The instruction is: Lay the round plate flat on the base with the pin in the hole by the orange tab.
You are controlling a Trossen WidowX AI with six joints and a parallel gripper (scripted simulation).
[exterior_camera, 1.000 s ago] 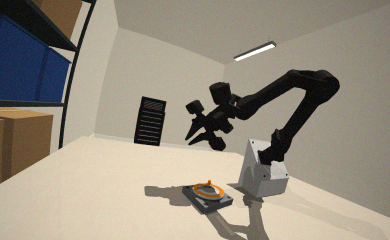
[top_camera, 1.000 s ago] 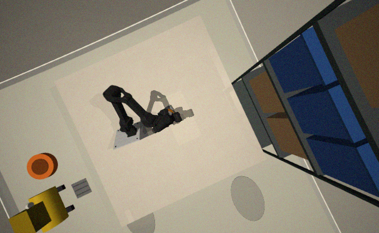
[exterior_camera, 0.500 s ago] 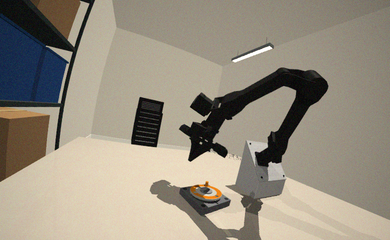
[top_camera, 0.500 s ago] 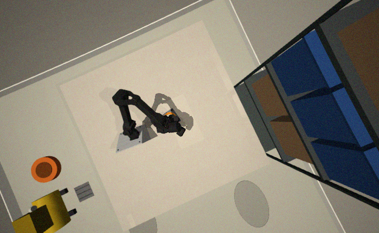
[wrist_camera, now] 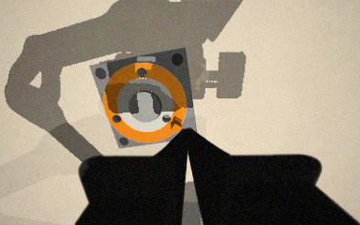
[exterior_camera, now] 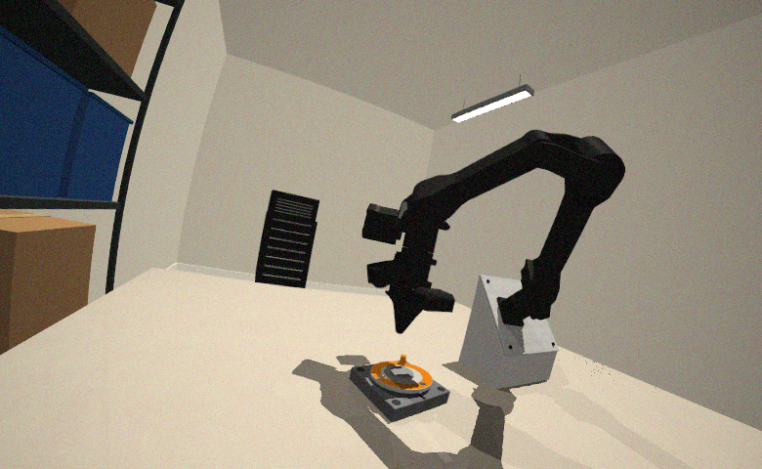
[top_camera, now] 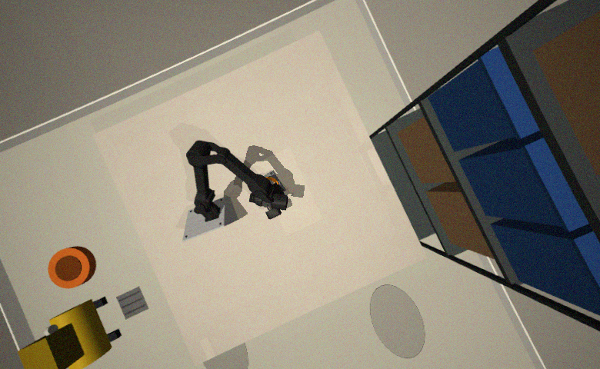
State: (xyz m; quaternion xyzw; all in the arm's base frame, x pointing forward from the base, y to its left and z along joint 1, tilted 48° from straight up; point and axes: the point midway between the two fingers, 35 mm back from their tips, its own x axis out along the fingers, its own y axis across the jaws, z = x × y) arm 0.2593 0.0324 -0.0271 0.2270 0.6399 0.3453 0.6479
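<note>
The round plate is 5 cm below my gripper tip, 3 cm to the left of it and 1 cm behind it.
</note>
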